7 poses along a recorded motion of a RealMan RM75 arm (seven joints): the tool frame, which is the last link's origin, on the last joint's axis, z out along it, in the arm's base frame.
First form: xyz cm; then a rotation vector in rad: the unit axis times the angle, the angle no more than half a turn.
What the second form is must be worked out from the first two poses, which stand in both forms.
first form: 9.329 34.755 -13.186 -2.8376 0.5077 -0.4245
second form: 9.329 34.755 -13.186 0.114 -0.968 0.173 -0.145
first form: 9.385 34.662 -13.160 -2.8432 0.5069 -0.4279
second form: 9.385 34.662 -13.160 0.111 -0.968 0.173 -0.146
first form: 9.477 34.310 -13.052 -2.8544 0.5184 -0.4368
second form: 9.477 34.310 -13.052 0.104 -0.968 0.176 -0.148
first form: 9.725 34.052 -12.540 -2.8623 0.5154 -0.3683
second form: 9.725 34.052 -12.540 0.105 -0.971 0.175 -0.125
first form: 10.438 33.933 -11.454 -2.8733 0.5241 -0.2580
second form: 10.438 33.933 -11.454 0.105 -0.975 0.178 -0.088
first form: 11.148 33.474 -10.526 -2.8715 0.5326 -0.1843
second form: 11.148 33.474 -10.526 0.107 -0.976 0.181 -0.063
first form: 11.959 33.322 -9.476 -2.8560 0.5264 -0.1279
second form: 11.959 33.322 -9.476 0.117 -0.976 0.180 -0.044
